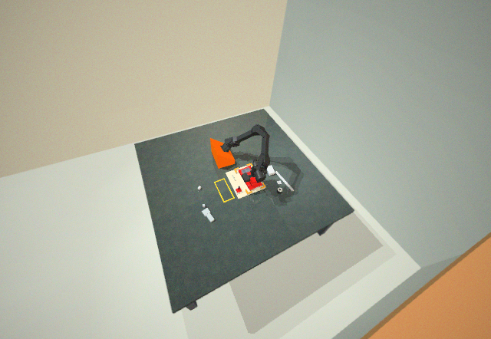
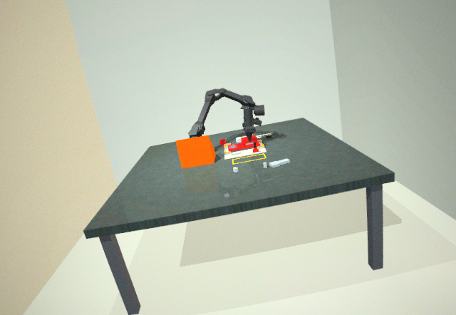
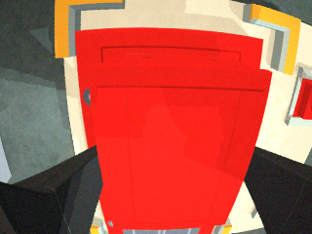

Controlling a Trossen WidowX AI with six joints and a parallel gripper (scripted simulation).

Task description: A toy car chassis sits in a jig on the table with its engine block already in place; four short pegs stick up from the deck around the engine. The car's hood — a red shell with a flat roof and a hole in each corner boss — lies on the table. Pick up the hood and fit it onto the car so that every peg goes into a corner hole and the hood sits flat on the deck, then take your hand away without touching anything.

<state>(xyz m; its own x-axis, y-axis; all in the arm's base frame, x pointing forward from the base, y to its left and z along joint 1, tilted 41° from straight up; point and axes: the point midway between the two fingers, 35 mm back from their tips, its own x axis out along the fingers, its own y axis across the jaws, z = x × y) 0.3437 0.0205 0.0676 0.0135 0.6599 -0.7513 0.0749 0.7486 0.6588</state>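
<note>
Right now my gripper tip is 2 cm above the white ribbed engine block and 1 cm to the right of it. The rest, counted from my gripper tip: red hood 1 cm above; then wheel 16 cm ahead, 14 cm to the left, 4 cm below; then cream jig 4 cm below, 4 cm behind, 2 cm to the right.
</note>
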